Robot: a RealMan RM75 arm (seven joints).
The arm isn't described. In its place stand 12 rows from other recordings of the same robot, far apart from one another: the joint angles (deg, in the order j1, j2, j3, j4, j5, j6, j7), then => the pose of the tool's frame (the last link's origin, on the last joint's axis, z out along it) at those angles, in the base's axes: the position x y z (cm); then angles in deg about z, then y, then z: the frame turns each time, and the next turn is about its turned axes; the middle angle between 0 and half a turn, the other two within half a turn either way.
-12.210, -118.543, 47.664, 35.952, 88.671, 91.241, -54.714 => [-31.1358, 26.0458, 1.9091, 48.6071, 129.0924, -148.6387]
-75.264, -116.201, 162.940, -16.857, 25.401, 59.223, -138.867 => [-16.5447, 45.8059, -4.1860, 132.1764, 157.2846, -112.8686]
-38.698, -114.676, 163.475, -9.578, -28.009, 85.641, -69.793 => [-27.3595, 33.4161, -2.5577, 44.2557, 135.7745, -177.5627]
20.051, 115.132, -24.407, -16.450, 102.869, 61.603, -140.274 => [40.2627, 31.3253, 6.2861, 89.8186, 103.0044, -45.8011]
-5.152, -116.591, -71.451, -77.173, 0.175, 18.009, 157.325 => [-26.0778, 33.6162, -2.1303, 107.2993, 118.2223, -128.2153]
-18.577, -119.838, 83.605, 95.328, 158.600, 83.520, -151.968 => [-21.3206, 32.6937, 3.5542, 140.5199, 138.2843, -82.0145]
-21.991, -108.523, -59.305, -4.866, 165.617, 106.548, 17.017 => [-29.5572, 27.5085, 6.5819, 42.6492, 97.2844, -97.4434]
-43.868, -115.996, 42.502, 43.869, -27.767, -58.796, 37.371 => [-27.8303, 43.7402, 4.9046, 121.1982, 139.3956, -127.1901]
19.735, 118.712, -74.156, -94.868, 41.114, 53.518, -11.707 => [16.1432, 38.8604, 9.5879, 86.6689, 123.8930, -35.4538]
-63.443, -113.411, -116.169, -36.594, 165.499, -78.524, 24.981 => [-17.3890, 44.8150, 1.4374, 161.7762, 138.6425, -71.3674]
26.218, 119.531, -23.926, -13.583, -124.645, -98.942, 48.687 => [28.0987, 24.1995, -5.3700, 157.2889, 137.7732, -3.4569]
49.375, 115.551, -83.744, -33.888, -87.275, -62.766, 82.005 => [12.1635, 40.5765, -6.6314, 146.1351, 157.1699, -28.0926]
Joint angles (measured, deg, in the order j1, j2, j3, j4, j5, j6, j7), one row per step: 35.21 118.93 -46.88 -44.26 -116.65 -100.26 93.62; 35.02 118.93 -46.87 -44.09 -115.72 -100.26 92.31; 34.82 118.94 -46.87 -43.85 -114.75 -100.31 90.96; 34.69 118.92 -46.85 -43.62 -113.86 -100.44 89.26; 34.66 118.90 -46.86 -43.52 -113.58 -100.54 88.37; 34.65 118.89 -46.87 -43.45 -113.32 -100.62 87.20; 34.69 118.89 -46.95 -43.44 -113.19 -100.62 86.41; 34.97 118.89 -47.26 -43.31 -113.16 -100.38 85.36; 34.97 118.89 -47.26 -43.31 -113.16 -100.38 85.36; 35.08 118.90 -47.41 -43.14 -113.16 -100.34 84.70; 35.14 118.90 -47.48 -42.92 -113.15 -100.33 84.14; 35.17 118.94 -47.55 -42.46 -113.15 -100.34 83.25; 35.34 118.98 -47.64 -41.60 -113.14 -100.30 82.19; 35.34 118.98 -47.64 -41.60 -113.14 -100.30 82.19
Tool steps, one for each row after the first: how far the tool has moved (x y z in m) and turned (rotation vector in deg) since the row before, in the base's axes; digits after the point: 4 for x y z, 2 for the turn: -0.0006 -0.0002 0.0005 0.81 0.83 0.95; -0.0006 -0.0004 0.0004 0.77 0.90 0.95; -0.0008 -0.0003 0.0006 0.89 0.81 1.35; -0.0003 -0.0002 0.0002 0.37 0.24 0.76; -0.0004 -0.0001 0.0002 0.53 0.19 1.04; -0.0005 0.0001 -0.0001 0.35 0.03 0.78; -0.0015 0.0010 -0.0011 0.38 -0.24 1.17; 0.0000 0.0000 0.0000 0.00 0.00 0.00; -0.0005 0.0000 -0.0008 0.11 -0.06 0.64; -0.0001 -0.0002 -0.0007 0.07 0.01 0.44; 0.0003 -0.0009 -0.0016 0.01 0.11 0.56; 0.0001 -0.0010 -0.0026 -0.15 0.22 0.58; 0.0000 0.0000 0.0000 0.00 0.00 0.00
